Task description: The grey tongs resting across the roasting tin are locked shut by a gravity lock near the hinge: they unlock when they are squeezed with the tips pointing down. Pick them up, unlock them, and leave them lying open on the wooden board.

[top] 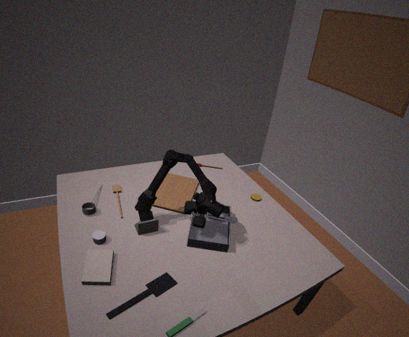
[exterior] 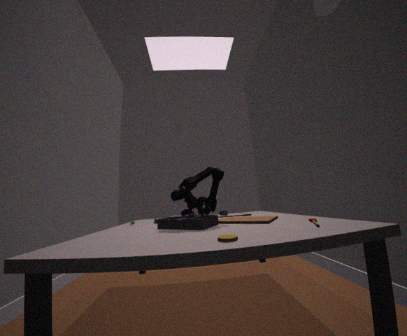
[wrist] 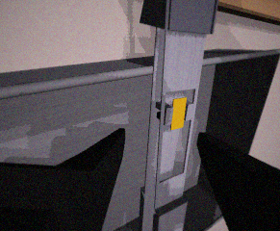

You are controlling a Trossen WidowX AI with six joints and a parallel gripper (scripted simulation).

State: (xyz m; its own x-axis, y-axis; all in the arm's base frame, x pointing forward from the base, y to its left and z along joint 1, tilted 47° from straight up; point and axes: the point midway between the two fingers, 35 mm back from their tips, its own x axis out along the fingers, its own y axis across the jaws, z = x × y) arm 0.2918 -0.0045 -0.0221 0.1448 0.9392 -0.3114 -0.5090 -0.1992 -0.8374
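Now: gripper tip 3 cm past the yellow lock piece, 2 cm below it and 1 cm to the right of it. From my gripper tip the other things lie so: wooden board (29 cm to the left, 7 cm behind, 3 cm below); then roasting tin (7 cm to the right, 2 cm ahead, 1 cm below); then yellow disc (42 cm ahead, 13 cm to the left, 3 cm below).
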